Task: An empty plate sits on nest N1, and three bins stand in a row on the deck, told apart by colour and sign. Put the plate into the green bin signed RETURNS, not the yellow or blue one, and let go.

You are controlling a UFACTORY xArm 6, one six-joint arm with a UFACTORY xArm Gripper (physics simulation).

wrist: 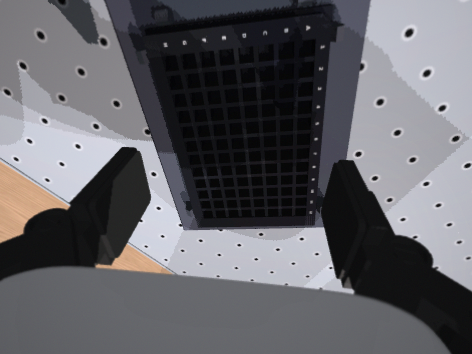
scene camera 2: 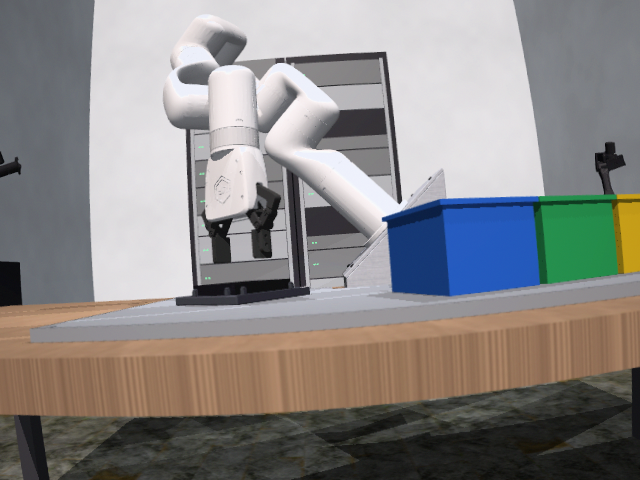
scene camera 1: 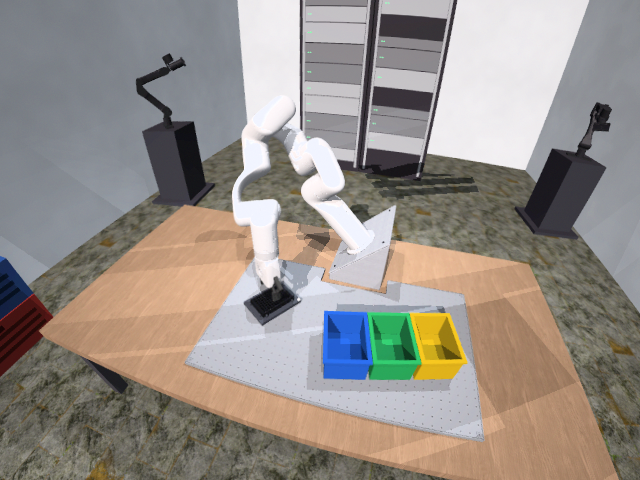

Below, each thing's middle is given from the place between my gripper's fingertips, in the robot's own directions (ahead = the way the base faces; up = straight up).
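The dark nest (scene camera 2: 240, 299) is 5 cm below my hand. As for the black gridded plate (scene camera 2: 255, 286), I find it 4 cm below my hand.
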